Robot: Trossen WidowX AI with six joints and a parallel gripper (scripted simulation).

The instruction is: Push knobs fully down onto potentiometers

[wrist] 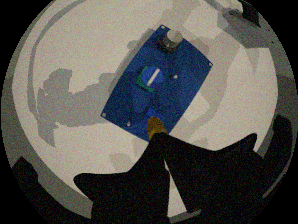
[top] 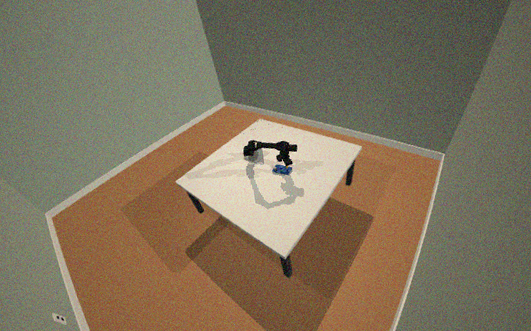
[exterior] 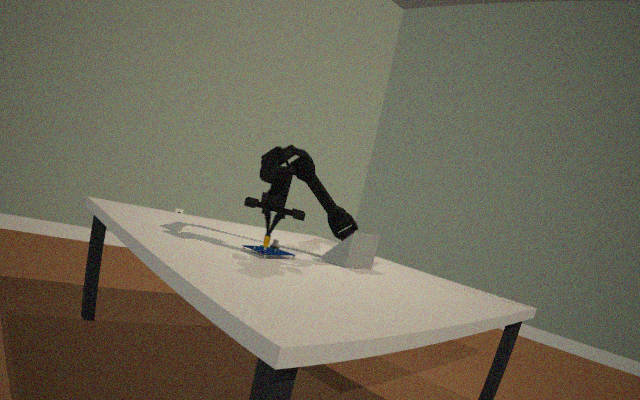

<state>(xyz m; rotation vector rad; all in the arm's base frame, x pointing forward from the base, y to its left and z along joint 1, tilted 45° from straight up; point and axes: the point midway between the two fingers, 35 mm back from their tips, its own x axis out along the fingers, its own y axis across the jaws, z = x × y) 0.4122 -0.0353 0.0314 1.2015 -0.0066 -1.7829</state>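
Now: the yellow knob 1 cm below my gripper tip.
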